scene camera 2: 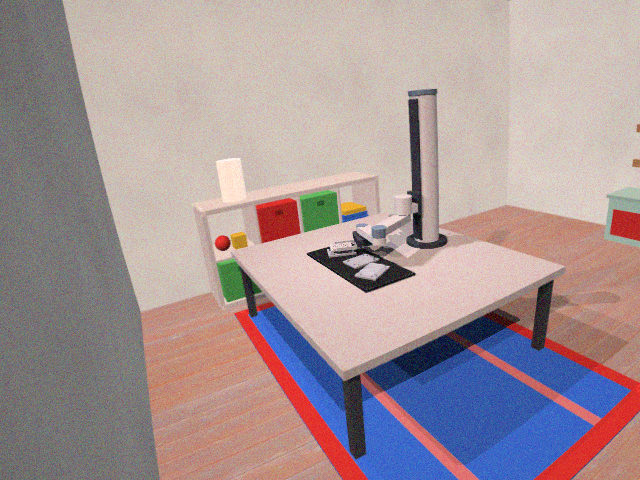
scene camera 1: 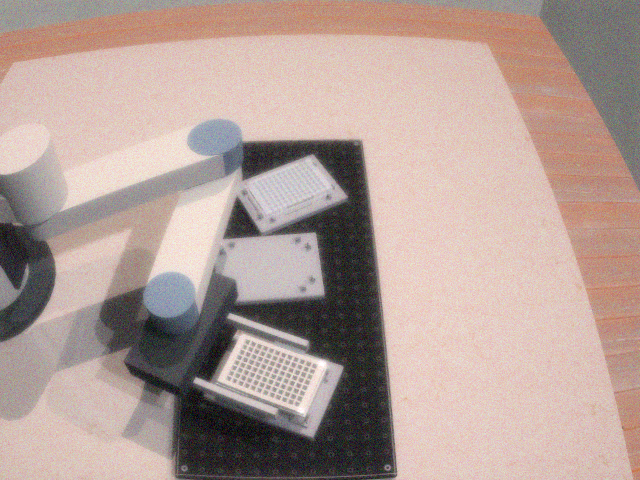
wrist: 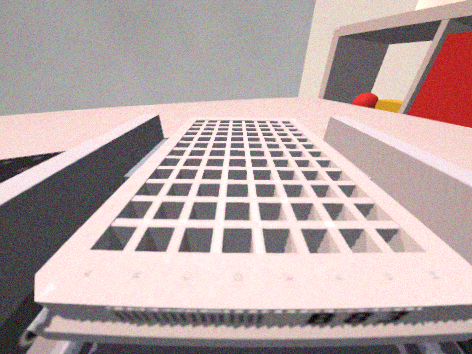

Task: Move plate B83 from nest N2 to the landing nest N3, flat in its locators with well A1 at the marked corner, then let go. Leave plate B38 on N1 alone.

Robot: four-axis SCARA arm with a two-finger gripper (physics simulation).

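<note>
My gripper is shut on plate B83, a pale plate with square wells. The fingers lie along its two long sides. The plate looks level, a little above nest N2; a small gap shows in scene camera 2. The label B83 is on its near edge in the wrist view. The flat grey landing nest N3 is bare, with dark locators at its corners. Plate B38 sits on nest N1 at the far end. The A1 marks are too small to read.
The three nests stand on a black perforated board on the pale table. The arm's pale link and dark hand partly overlap N3's left side in scene camera 1. The column stands behind the board.
</note>
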